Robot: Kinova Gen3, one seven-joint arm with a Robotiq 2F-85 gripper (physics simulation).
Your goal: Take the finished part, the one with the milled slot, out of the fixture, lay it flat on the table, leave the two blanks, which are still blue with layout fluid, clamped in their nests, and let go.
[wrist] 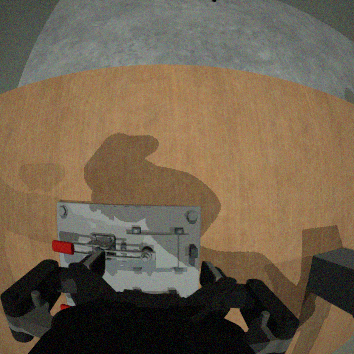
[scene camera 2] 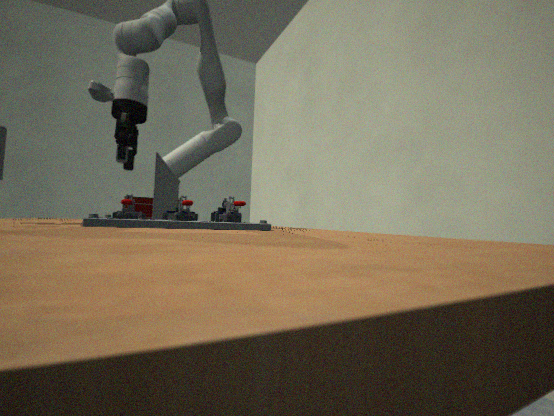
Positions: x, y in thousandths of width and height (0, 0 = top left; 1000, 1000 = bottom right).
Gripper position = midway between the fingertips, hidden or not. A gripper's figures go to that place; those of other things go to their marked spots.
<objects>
My gripper (wrist: 431, 756): 17 cm from the lens. A finished part (wrist: 484, 705) is 27 cm from the lens. A fixture plate (wrist: 233, 620) is 30 cm from the lens. The marked spots on the fixture plate and the finished part are 14 cm apart.
</objects>
